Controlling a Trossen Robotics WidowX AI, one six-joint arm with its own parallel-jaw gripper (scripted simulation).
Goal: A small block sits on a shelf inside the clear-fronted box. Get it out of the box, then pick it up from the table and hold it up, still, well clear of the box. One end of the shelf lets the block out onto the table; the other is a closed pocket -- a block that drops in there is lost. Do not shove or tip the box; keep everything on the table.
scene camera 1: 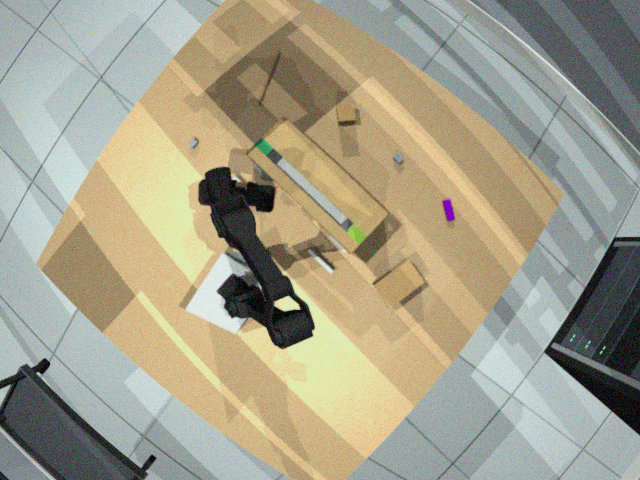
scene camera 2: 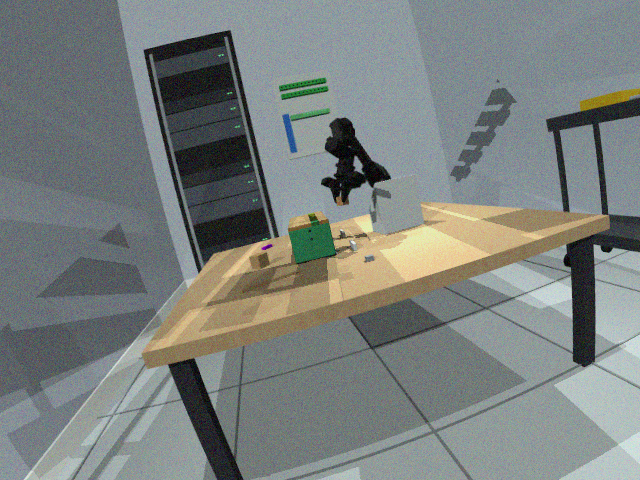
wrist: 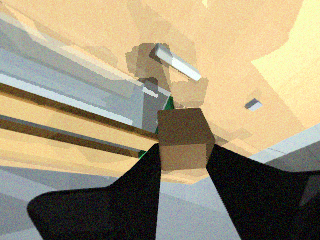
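In scene camera 1, the gripper (scene camera 1: 243, 182) and a box (scene camera 1: 305, 172). In scene camera 2, the box (scene camera 2: 310, 234), the gripper (scene camera 2: 339, 202). In the wrist view, a tan block (wrist: 185, 139), the gripper (wrist: 179, 146), the box (wrist: 70, 109).
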